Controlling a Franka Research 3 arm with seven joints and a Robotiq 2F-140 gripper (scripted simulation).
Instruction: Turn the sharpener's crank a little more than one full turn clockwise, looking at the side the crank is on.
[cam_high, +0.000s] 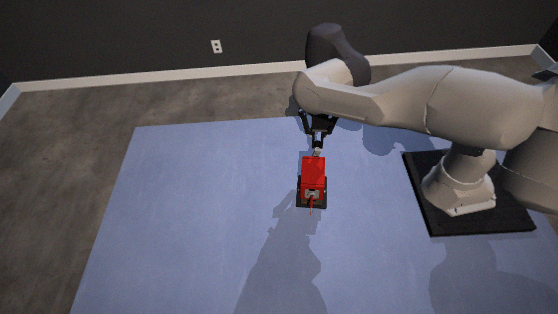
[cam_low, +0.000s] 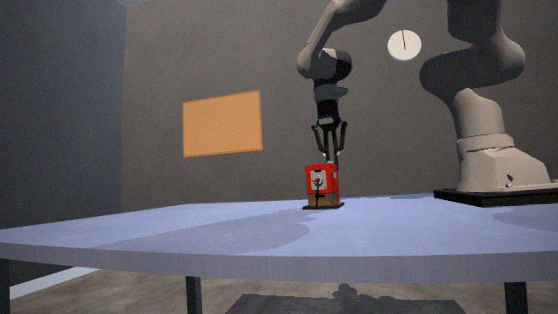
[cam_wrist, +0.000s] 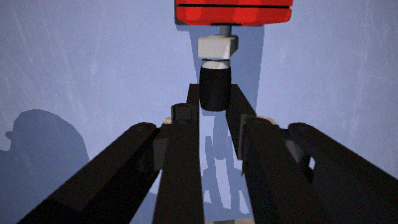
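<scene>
My gripper is now 10 mm short of the crank, 20 mm to the right of it and 20 mm above it.
</scene>
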